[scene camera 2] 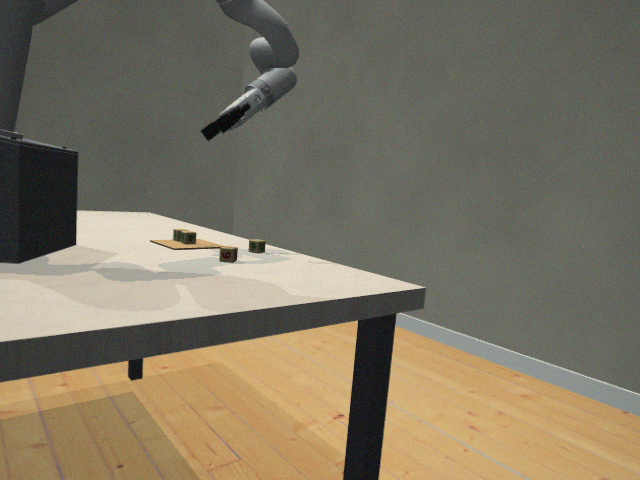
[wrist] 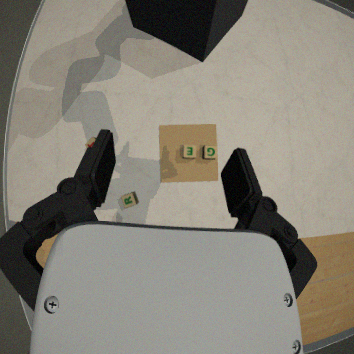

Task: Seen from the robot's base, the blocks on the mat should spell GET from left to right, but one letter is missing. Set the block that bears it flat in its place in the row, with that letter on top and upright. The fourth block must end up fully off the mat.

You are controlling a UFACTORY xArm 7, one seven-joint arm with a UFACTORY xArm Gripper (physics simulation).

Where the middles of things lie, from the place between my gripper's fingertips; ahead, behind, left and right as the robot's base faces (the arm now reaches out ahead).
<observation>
Now: the tan mat (wrist: 173, 168) 3 cm behind my hand, 3 cm to the left of it and 28 cm below it.
</observation>
